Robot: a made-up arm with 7 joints. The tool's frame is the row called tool. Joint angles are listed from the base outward.
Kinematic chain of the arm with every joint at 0, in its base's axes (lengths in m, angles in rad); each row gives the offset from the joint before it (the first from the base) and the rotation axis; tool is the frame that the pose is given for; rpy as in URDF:
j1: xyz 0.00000 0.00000 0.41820 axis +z
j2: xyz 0.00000 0.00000 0.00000 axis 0 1 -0.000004
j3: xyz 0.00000 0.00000 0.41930 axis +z
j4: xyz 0.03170 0.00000 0.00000 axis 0 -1 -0.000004
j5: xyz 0.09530 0.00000 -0.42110 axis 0 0.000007 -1
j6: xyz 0.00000 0.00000 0.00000 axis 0 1 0.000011
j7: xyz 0.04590 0.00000 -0.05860 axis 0 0.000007 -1
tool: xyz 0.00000 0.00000 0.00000 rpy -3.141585 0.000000 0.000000
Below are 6 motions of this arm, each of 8 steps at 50 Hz.
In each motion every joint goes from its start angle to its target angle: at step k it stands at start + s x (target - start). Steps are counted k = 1, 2, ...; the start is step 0. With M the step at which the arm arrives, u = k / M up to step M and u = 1 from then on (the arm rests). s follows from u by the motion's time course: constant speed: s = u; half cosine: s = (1 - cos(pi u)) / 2; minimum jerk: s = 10 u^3 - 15 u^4 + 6 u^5.
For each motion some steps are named. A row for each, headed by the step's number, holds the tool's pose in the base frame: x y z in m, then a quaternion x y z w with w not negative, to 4 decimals.
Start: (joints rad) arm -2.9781 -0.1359 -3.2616 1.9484 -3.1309 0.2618 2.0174
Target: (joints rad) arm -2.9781 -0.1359 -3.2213 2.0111 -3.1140 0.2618 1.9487
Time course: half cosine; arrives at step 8
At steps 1, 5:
1: 0.5457 0.0350 1.0123 0.4209 0.2831 0.7390 0.4434
5: 0.5371 0.0472 1.0307 0.3994 0.2833 0.7460 0.4513

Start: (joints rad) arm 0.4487 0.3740 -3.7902 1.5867 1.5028 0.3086 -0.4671
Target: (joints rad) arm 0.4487 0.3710 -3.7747 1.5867 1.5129 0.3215 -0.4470
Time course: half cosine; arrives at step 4
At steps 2, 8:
2: -0.3100 0.2192 1.0528 -0.2934 -0.4935 0.4870 0.6582
8: -0.3119 0.2145 1.0534 -0.2917 -0.4939 0.4952 0.6525

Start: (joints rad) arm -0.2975 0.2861 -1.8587 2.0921 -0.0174 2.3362 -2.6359
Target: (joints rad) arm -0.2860 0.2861 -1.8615 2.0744 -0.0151 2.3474 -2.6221
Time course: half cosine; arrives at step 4
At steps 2, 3, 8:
2: -0.0330 -0.3714 1.0636 -0.9633 -0.2109 0.0334 0.1627
3: -0.0329 -0.3721 1.0616 -0.9632 -0.2096 0.0302 0.1656
8: -0.0329 -0.3724 1.0608 -0.9631 -0.2090 0.0288 0.1669

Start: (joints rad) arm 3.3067 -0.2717 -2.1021 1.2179 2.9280 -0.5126 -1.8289
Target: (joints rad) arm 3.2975 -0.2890 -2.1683 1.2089 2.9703 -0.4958 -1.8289
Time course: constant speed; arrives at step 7
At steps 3, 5, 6, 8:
3: 0.2607 0.4330 0.6246 -0.9581 0.0395 -0.0511 0.2789
5: 0.2693 0.4290 0.6199 -0.9579 0.0540 -0.0483 0.2777
6: 0.2736 0.4269 0.6176 -0.9578 0.0612 -0.0469 0.2770
8: 0.2779 0.4247 0.6153 -0.9575 0.0685 -0.0455 0.2764

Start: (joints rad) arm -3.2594 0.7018 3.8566 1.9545 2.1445 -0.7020 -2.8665
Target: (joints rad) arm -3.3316 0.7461 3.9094 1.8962 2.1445 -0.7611 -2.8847
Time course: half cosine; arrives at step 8
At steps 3, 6, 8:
3: -0.1113 0.2514 1.1222 0.4136 0.1724 0.8377 0.3123
6: -0.1095 0.2700 1.1062 0.4233 0.1744 0.8210 0.3411
8: -0.1088 0.2749 1.1018 0.4259 0.1749 0.8163 0.3489

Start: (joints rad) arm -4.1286 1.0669 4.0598 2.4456 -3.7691 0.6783 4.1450
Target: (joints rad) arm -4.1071 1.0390 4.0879 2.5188 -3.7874 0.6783 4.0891
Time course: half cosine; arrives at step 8
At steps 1, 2, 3, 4, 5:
1: -0.1897 0.6827 0.9804 0.0862 -0.6076 -0.7840 0.0941
2: -0.1940 0.6821 0.9809 0.0914 -0.6077 -0.7833 0.0940
3: -0.2003 0.6811 0.9817 0.0993 -0.6077 -0.7823 0.0940
4: -0.2078 0.6798 0.9826 0.1086 -0.6077 -0.7811 0.0940
5: -0.2154 0.6782 0.9836 0.1179 -0.6074 -0.7800 0.0940

